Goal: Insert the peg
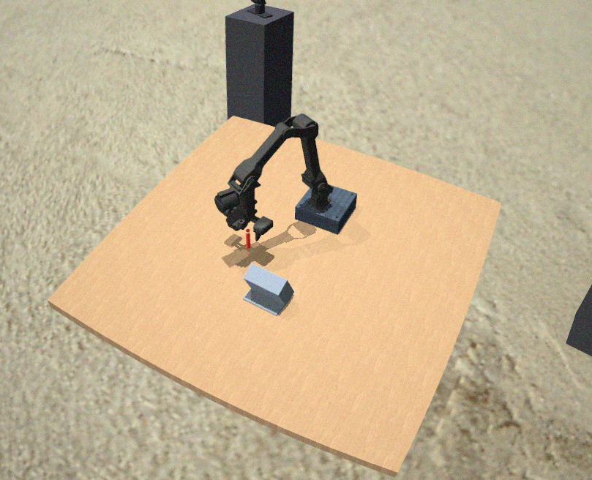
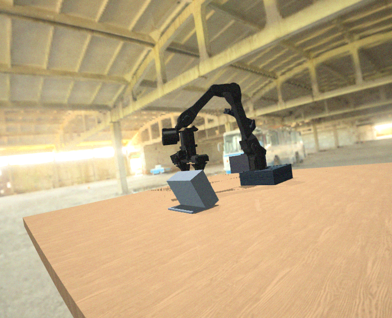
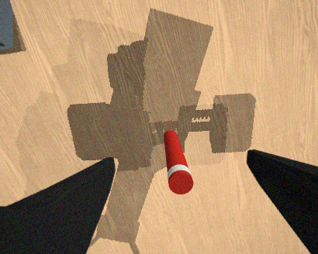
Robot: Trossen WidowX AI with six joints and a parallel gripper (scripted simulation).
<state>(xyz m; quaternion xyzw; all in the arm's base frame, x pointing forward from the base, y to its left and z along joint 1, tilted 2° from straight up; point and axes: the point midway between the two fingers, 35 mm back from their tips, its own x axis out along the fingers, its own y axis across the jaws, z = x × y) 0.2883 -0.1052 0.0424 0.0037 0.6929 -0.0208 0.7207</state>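
My gripper tip is right at the red peg. Round my gripper tip: sloped panel (190 mm to the left, 130 mm ahead, 10 mm below).
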